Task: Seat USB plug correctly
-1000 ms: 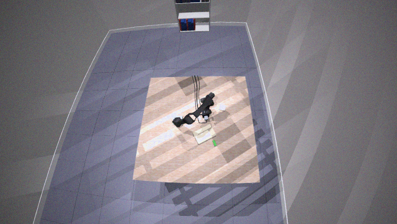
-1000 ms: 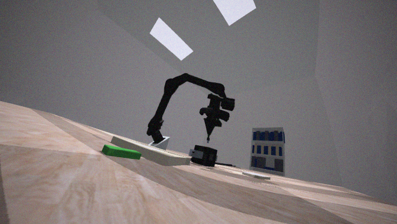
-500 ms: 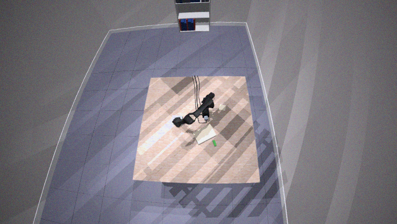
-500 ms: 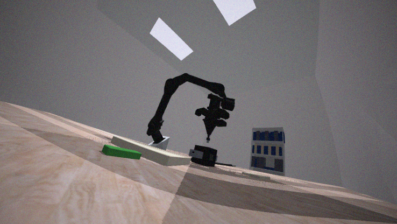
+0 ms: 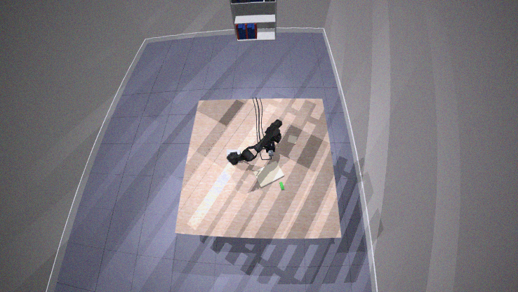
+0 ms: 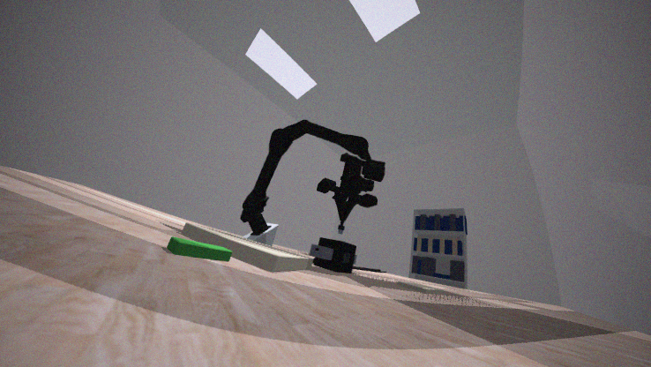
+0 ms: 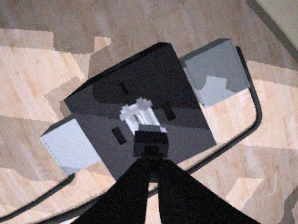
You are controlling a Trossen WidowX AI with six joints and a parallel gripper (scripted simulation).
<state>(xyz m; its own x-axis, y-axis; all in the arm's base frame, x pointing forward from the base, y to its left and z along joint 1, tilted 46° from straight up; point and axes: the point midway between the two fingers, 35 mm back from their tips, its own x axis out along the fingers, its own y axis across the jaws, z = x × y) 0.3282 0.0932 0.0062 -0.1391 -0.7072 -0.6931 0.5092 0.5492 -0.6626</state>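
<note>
My gripper tip is 2 cm above the dark USB plug. Round my gripper tip: USB socket: 7 cm below; green block: 6 cm ahead, 34 cm to the right, 13 cm below.
</note>
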